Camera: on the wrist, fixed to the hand. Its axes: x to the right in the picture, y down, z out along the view.
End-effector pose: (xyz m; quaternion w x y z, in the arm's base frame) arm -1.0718 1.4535 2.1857 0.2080 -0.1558 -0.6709 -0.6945
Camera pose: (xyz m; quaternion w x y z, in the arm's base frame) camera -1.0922 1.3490 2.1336 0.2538 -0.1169 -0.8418 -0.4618
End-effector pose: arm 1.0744 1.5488 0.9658 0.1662 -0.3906 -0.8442 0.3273
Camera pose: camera 1.1011 1.5676 1.0797 0.2513 -0.3440 -0.7042 0.5680
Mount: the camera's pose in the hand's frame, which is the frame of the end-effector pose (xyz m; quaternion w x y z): 0.0002 -0.0540 -0.1055 0.9565 0.2900 -0.0141 0.0275
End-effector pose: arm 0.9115 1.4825 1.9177 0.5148 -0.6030 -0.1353 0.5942
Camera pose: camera 1.0261 1.4575 1.9349 0.6490 -0.4228 0.0522 0.6303
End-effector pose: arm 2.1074 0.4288 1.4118 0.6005 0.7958 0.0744 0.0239
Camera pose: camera 2.0893 0.5437 1.3893 0.3440 0.9377 0.0477 0.0066
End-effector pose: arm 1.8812 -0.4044 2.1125 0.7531 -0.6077 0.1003 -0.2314
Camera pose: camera 1.8235 -0.5045 2.1390 0.9043 -0.3634 0.0349 -0.2211
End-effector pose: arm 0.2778 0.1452 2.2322 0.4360 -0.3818 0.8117 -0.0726
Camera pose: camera 0.2273 0.0847 2.3207 0.5412 -0.2175 0.7597 -0.2875
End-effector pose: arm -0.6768 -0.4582 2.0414 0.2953 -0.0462 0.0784 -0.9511
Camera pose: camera -0.7211 -0.4015 1.9472 0.3231 0.0302 -0.2037 -0.9237
